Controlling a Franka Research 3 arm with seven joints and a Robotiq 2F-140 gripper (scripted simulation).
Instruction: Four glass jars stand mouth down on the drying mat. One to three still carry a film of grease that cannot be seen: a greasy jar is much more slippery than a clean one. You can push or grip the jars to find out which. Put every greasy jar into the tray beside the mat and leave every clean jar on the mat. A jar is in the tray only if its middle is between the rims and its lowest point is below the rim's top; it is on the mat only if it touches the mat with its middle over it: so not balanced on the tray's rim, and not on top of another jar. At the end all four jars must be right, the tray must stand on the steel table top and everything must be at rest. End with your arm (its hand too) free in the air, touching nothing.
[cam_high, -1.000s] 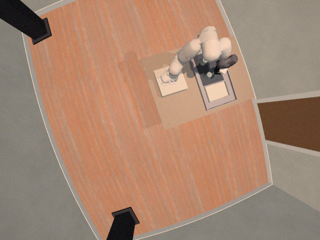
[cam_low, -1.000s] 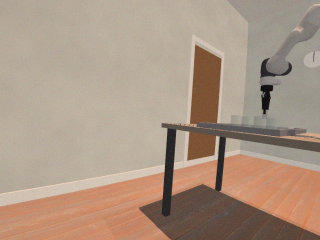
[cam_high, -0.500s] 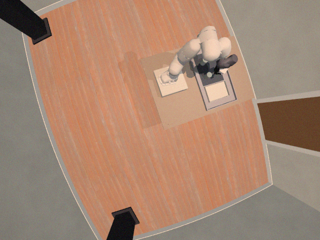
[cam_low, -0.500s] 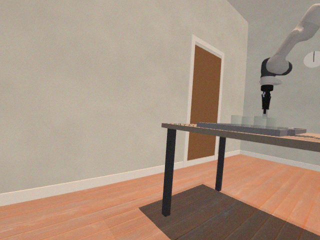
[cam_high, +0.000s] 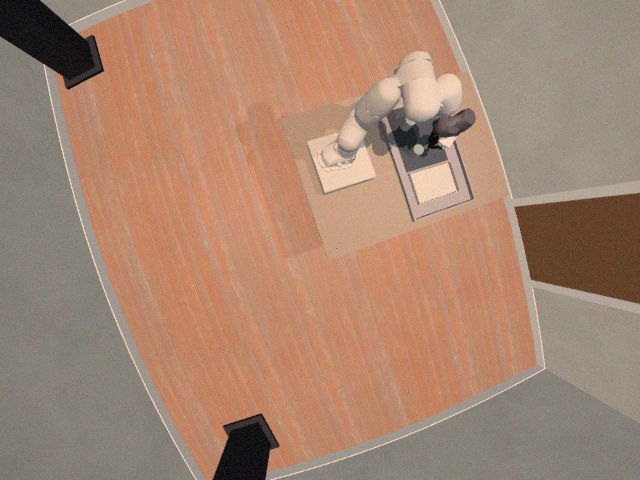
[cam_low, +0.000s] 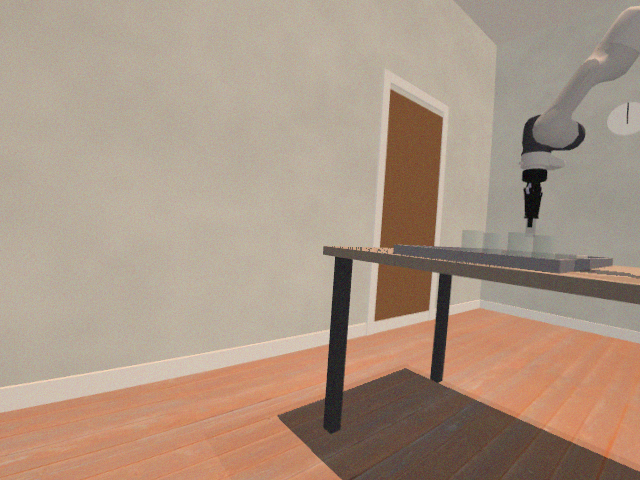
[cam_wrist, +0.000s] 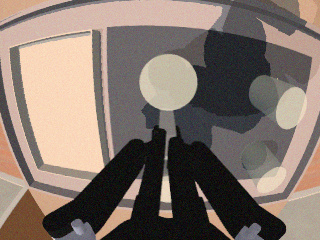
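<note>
Right now my hand is 4 cm short of the grey drying mat, 10 cm to the right of it and 12 cm above it. From my hand the other things lie so: tray 2 cm ahead, 22 cm to the right, 11 cm below.
</note>
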